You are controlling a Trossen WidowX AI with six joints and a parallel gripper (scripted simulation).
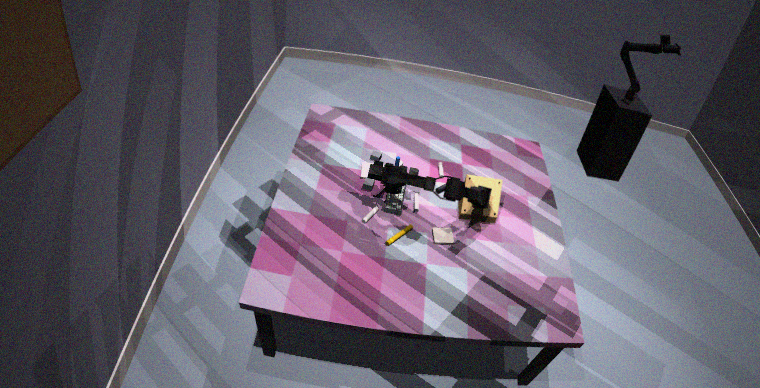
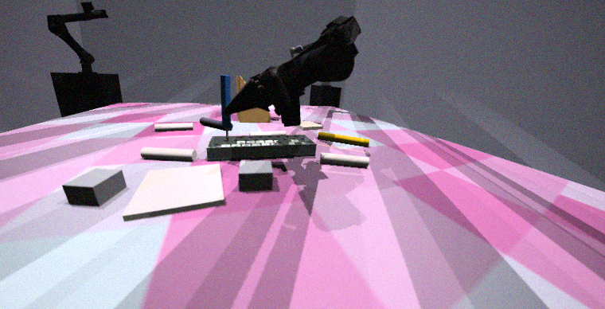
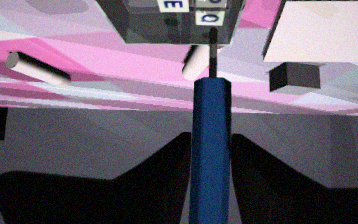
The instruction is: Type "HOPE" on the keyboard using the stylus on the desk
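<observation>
Right now the white flat plate is 100 mm ahead of my gripper tip, 90 mm below it and 60 mm to the right of it. The rest, counted from my gripper tip: black cylinder: 240 mm behind, 80 mm below, 20 mm to the right; yellow cylinder: 300 mm to the left, 80 mm below, 40 mm behind; blue stylus: 20 mm below.
</observation>
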